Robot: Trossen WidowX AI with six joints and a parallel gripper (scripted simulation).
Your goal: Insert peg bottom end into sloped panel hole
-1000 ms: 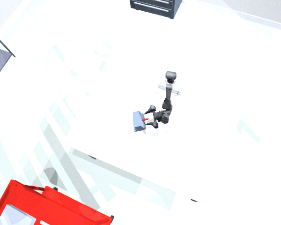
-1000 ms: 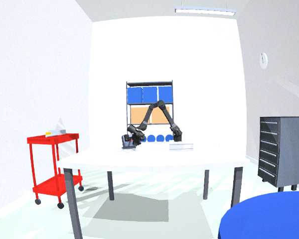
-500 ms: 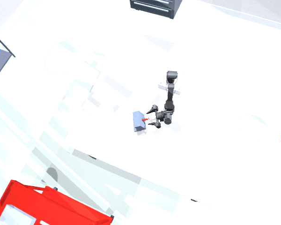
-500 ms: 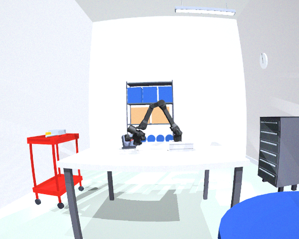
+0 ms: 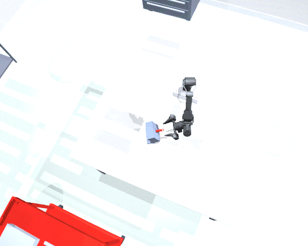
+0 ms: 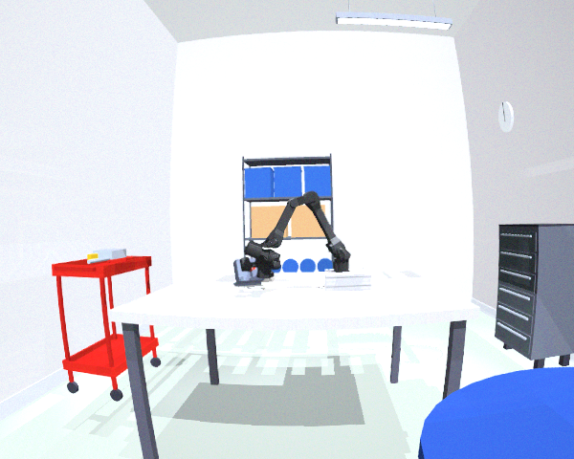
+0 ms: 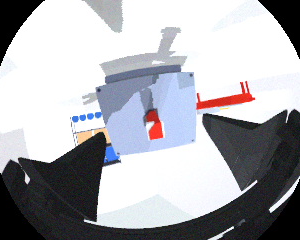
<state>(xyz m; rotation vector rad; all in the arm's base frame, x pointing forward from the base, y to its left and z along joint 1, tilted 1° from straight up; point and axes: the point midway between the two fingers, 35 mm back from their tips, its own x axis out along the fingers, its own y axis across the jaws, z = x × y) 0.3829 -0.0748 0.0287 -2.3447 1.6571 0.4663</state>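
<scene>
Right now the red peg is 2 cm to the right of my gripper tip and 1 cm ahead of it. Also, from my gripper tip: sloped grey panel (8 cm to the right, 3 cm ahead, 2 cm below).
</scene>
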